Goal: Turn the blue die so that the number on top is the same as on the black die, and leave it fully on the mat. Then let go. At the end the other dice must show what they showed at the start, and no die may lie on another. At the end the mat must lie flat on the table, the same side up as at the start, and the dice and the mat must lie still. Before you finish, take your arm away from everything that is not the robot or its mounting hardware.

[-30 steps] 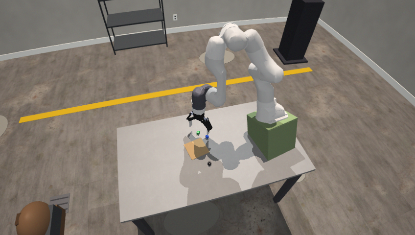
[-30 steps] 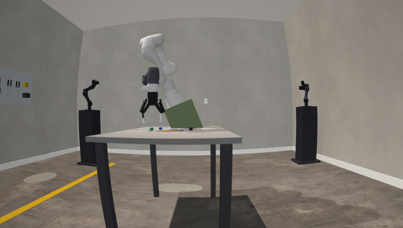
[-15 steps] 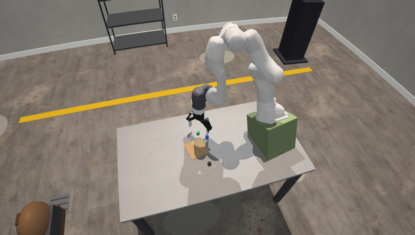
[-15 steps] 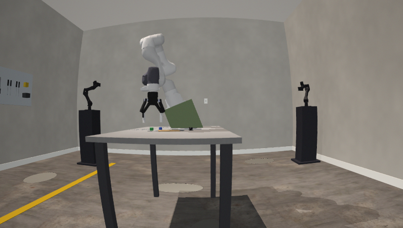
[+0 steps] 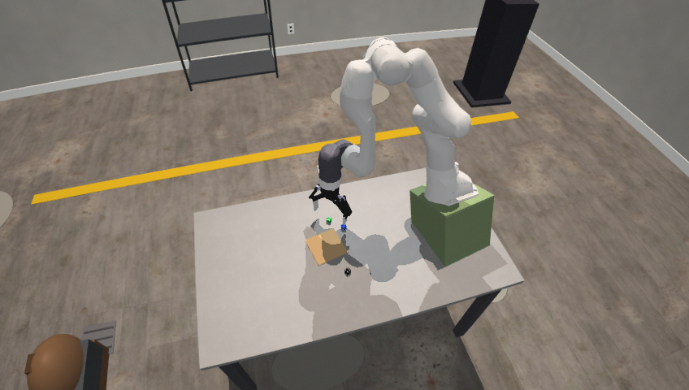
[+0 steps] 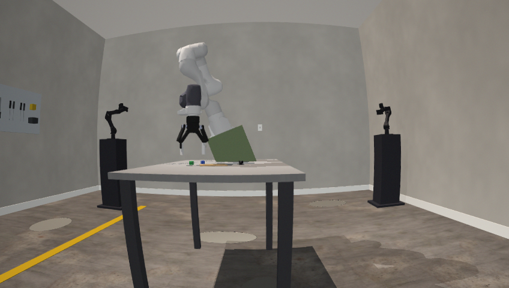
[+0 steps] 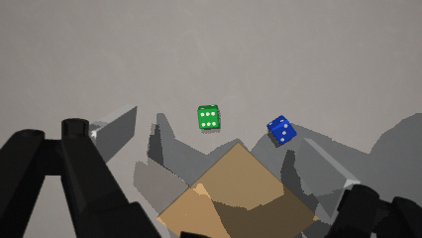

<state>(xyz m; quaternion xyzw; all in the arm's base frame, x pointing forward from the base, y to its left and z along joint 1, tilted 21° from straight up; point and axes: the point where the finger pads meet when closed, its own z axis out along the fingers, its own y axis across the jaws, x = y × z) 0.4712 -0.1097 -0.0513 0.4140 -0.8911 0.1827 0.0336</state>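
My gripper is now 10 mm short of the green die, 10 mm to the left of it and 50 mm above it. Also, from my hand: mat: 40 mm ahead, 120 mm to the left, 60 mm below; black die: 20 mm behind, 260 mm to the left, 50 mm below; blue die: 50 mm behind, 40 mm to the left, 50 mm below.
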